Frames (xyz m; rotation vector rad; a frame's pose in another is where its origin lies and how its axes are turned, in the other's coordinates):
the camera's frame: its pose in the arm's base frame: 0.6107 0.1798 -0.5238 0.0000 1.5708 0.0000
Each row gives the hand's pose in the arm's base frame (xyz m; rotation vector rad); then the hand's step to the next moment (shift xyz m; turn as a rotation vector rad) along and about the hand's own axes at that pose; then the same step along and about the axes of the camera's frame.
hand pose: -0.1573 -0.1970 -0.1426 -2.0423 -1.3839 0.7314
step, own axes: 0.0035 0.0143 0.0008 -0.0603 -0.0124 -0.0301
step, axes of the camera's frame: 0.0111 -0.0010 0.0096 -0.0373 -0.0572 -0.0058
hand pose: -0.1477 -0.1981 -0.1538 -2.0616 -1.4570 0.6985
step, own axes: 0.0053 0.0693 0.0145 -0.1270 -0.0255 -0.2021
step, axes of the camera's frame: 0.0576 -0.0133 0.0392 -0.1799 -0.1367 0.0810
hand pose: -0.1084 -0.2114 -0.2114 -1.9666 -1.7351 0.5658
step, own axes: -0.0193 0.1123 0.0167 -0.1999 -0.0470 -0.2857
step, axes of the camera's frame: 0.0789 -0.0297 0.0784 -0.2609 -0.2123 0.1032
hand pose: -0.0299 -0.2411 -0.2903 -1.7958 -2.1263 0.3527
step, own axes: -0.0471 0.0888 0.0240 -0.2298 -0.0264 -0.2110
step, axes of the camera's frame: 0.0615 -0.0304 0.0773 -0.1817 -0.2363 0.0958
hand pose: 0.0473 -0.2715 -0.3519 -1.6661 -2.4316 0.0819
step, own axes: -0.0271 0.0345 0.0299 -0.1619 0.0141 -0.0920
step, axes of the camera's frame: 0.0380 -0.0107 0.0355 -0.0674 -0.1510 0.0868
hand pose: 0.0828 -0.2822 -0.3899 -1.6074 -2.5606 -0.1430
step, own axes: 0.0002 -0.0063 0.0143 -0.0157 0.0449 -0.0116
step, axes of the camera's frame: 0.0142 -0.0005 -0.0064 -0.0100 0.0038 0.0478
